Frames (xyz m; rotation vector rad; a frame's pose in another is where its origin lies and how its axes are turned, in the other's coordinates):
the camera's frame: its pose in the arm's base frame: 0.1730 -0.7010 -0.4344 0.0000 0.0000 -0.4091
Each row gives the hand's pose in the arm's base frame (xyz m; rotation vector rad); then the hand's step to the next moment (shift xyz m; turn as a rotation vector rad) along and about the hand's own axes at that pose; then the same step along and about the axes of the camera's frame.
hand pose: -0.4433 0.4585 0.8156 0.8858 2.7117 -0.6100
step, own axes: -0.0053 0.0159 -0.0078 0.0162 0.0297 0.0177
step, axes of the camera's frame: 0.0071 0.0167 0.0037 -0.0028 0.0228 -0.0305
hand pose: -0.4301 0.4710 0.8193 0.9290 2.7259 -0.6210
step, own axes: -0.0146 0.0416 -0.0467 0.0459 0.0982 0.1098
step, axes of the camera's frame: 0.0150 0.0532 0.0327 0.0094 0.0539 -0.1443
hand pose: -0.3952 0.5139 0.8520 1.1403 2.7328 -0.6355
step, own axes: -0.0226 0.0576 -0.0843 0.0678 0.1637 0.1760
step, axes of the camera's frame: 0.0335 0.0765 0.0629 0.0228 0.0900 -0.2318
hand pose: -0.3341 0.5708 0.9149 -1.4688 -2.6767 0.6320
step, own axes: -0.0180 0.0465 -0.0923 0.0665 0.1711 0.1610
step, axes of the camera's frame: 0.0461 0.0619 0.0711 0.0289 0.1008 -0.2205
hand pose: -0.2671 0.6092 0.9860 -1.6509 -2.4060 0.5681
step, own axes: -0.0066 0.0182 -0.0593 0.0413 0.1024 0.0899
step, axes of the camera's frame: 0.0306 0.0267 0.0474 0.0177 0.0635 -0.1262
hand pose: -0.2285 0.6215 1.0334 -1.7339 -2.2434 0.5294
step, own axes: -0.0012 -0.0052 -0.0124 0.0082 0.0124 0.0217
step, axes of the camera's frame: 0.0011 -0.0003 0.0134 -0.0034 0.0071 -0.0251
